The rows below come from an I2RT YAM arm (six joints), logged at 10 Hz.
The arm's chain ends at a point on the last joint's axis. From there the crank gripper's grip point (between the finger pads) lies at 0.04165 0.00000 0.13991 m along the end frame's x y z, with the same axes.
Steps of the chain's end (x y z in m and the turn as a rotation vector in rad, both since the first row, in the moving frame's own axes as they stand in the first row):
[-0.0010, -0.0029, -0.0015, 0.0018, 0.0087, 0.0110]
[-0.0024, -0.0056, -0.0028, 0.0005, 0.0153, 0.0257]
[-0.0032, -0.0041, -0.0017, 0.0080, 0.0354, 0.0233]
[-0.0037, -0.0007, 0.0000, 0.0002, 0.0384, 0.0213]
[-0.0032, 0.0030, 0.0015, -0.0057, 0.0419, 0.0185]
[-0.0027, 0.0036, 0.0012, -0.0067, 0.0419, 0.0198]
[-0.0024, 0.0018, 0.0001, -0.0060, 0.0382, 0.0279]
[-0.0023, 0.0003, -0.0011, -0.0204, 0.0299, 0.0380]
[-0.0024, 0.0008, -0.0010, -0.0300, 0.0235, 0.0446]
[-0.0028, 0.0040, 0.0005, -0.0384, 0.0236, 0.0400]
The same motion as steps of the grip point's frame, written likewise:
[0.0002, -0.0027, -0.0019, 0.0018, 0.0087, 0.0110]
[-0.0003, -0.0046, -0.0035, 0.0005, 0.0153, 0.0257]
[0.0017, -0.0042, -0.0033, 0.0080, 0.0354, 0.0233]
[0.0016, 0.0002, -0.0017, 0.0002, 0.0384, 0.0213]
[0.0026, 0.0046, -0.0004, -0.0057, 0.0419, 0.0185]
[0.0031, 0.0054, -0.0007, -0.0067, 0.0419, 0.0198]
[0.0029, 0.0039, -0.0016, -0.0060, 0.0382, 0.0279]
[0.0018, 0.0048, -0.0025, -0.0204, 0.0299, 0.0380]
[0.0007, 0.0069, -0.0021, -0.0300, 0.0235, 0.0446]
[0.0003, 0.0111, -0.0007, -0.0384, 0.0236, 0.0400]

